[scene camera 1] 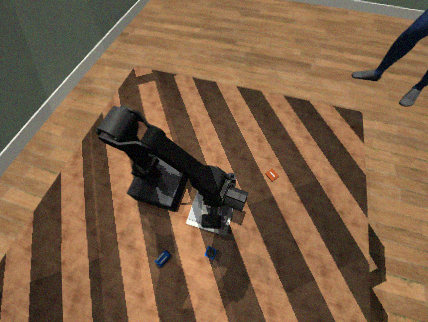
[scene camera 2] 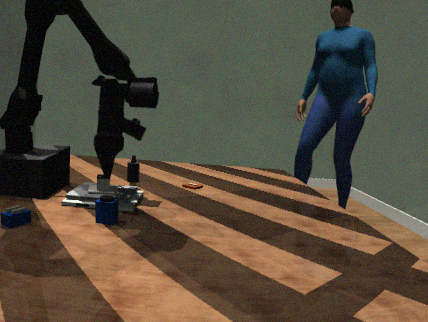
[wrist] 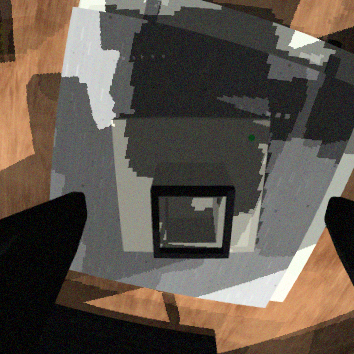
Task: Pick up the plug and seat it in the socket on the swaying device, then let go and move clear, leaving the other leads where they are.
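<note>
The device [scene camera 1: 196, 219] [scene camera 2: 75, 202] [wrist: 95, 195] is a pale, stacked slab in front of the arm's base. A hollow square fitting with a black rim [scene camera 2: 103, 181] [wrist: 156, 220] rises from its beige plate; its inside looks grey and open. My gripper [scene camera 2: 106, 174] [wrist: 209, 207] is open, pointing down just over this fitting, with a finger on either side and apart from it. A black upright body with a narrow top [scene camera 2: 133, 171] stands behind the device in scene camera 2. I cannot tell for certain which piece is the plug. Shadows blur the details.
A blue block with pale bars [scene camera 1: 162, 258] [scene camera 2: 15, 217] and a blue block with a dark top [scene camera 1: 210, 253] [scene camera 2: 107, 211] lie near the device. A flat orange piece [scene camera 1: 271, 174] [scene camera 2: 192, 185] lies beyond it. A person [scene camera 2: 344, 75] stands beyond the table.
</note>
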